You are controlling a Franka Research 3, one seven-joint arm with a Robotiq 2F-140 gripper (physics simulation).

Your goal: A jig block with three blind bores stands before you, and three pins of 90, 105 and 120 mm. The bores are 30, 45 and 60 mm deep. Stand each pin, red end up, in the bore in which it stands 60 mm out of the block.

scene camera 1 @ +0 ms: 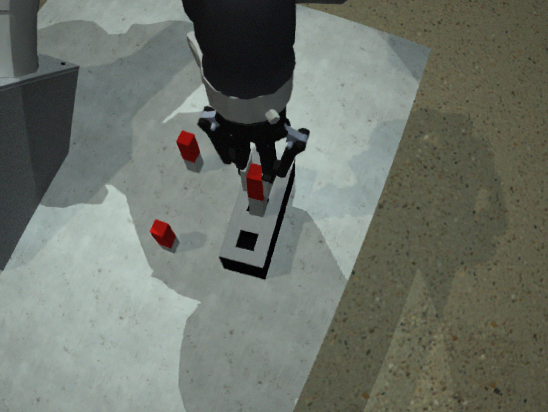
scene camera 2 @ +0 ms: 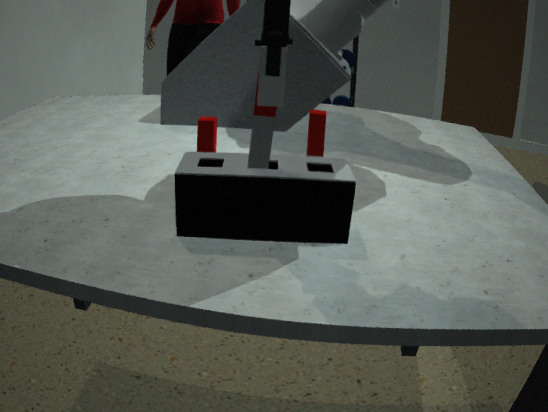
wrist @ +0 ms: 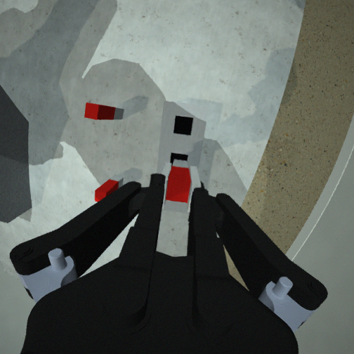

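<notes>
The grey-topped jig block point(scene camera 1: 250, 257) point(scene camera 2: 265, 207) point(wrist: 169, 137) has three bores. My gripper point(scene camera 1: 256, 176) point(scene camera 2: 271, 91) point(wrist: 179, 174) is shut on a pin point(scene camera 1: 255, 183) point(scene camera 2: 261, 147) point(wrist: 178, 185), red end up and leaning slightly. The pin's lower end is at the middle bore point(scene camera 2: 273, 164) point(wrist: 179, 157), covers part of it and sits to its left in scene camera 2. I cannot tell whether it touches the block. The outer bores point(scene camera 1: 247, 240) point(scene camera 2: 320, 167) look empty. A shorter-looking pin point(scene camera 1: 163, 234) point(scene camera 2: 206, 134) point(wrist: 106, 190) and a taller-looking pin point(scene camera 1: 188, 147) point(scene camera 2: 316, 132) point(wrist: 100, 111) stand red end up.
The two loose pins stand on the table point(scene camera 1: 100, 340) point(scene camera 2: 425, 260), between the block and the grey robot base point(scene camera 1: 42, 125) point(scene camera 2: 210, 92). The table's edge lies on the other side of the block. A person point(scene camera 2: 197, 12) stands behind the table.
</notes>
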